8 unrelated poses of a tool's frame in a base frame.
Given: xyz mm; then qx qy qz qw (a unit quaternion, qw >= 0).
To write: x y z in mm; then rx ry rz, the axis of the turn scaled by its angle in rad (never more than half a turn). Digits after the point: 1 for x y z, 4 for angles.
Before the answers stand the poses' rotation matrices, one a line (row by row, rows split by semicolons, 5 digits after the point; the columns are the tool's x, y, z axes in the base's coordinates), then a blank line. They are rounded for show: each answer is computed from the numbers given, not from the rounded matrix.
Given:
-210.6, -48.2, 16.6, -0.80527, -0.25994, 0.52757, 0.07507
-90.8, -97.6, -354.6, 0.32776, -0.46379, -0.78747, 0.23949
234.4, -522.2, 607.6, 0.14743, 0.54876, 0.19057, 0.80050
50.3, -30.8, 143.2, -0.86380, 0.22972, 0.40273, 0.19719
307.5, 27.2, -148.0, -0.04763, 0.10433, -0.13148, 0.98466
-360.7, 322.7, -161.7, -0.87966, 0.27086, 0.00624, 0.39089
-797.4, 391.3, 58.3, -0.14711, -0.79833, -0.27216, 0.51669
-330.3, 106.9, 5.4, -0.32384, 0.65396, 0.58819, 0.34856
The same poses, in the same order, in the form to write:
0.30820 0.33944 -0.88871; 0.49786 -0.85359 -0.15337; -0.81065 -0.39518 -0.43207
-0.67043 0.07316 -0.73835; -0.68121 -0.45508 0.57346; -0.29406 0.88744 0.35494
0.32508 -0.14330 0.93477; 0.46691 0.88389 -0.02688; -0.82238 0.44519 0.35425
0.57007 -0.55569 -0.60516; -0.23804 -0.81669 0.52570; -0.78636 -0.15564 -0.59785
0.94366 0.24899 0.21798; -0.26887 0.96089 0.06636; -0.19294 -0.12123 0.97369
0.85319 -0.48141 0.20077; -0.47165 -0.54768 0.69108; -0.22273 -0.68432 -0.69433
-0.42279 0.51612 -0.74489; -0.04636 0.80858 0.58656; 0.90504 0.28252 -0.31793
-0.54727 -0.83360 0.07493; -0.01352 0.09832 0.99506; -0.83685 0.54355 -0.06507

-210.6, -48.2, 16.6, -2.4156, -0.7798, 1.5826
-90.8, -97.6, -354.6, 0.8973, -1.2697, -2.1558
234.4, -522.2, 607.6, 0.3162, 1.1769, 0.4087
50.3, -30.8, 143.2, -2.4183, 0.6431, 1.1275
307.5, 27.2, -148.0, -0.0958, 0.2097, -0.2643
-360.7, 322.7, -161.7, -2.2348, 0.6881, 0.0159
-797.4, 391.3, 58.3, -0.3532, -1.9167, -0.6534
-330.3, 106.9, 5.4, -0.8394, 1.6951, 1.5246

